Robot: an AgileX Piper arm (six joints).
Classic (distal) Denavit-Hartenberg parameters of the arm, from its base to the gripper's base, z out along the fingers. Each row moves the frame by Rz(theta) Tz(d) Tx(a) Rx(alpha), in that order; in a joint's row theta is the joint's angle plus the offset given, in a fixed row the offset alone. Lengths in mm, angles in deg.
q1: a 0  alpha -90  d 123  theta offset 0
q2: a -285.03  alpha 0  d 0  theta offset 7.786
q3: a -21.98  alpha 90  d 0  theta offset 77.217
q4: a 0  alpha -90  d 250.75  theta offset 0
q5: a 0  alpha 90  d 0  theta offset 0
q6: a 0  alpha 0  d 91  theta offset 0
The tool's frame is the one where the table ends.
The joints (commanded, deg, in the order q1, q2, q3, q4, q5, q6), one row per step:
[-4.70 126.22 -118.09 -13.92 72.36 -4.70]
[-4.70 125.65 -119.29 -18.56 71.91 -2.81]
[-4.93 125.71 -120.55 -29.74 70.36 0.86]
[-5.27 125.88 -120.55 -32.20 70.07 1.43]
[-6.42 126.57 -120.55 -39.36 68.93 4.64]
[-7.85 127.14 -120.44 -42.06 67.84 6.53]
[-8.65 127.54 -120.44 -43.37 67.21 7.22]
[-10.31 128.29 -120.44 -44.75 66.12 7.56]
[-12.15 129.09 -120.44 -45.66 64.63 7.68]
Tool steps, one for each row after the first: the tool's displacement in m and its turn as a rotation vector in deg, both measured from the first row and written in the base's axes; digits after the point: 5 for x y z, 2 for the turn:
[0.00039 -0.00673 0.01263 -4.33 -2.36 -1.44]
[0.00272 -0.02387 0.02583 -14.67 -5.57 -3.98]
[0.00283 -0.02981 0.02644 -16.98 -5.72 -4.53]
[0.00363 -0.04789 0.02737 -23.30 -6.91 -7.27]
[0.00354 -0.06266 0.02506 -25.52 -7.67 -9.33]
[0.00363 -0.07070 0.02322 -26.66 -7.92 -10.13]
[0.00304 -0.08594 0.01864 -27.98 -7.84 -11.12]
[0.00223 -0.10215 0.01327 -28.87 -7.89 -11.90]

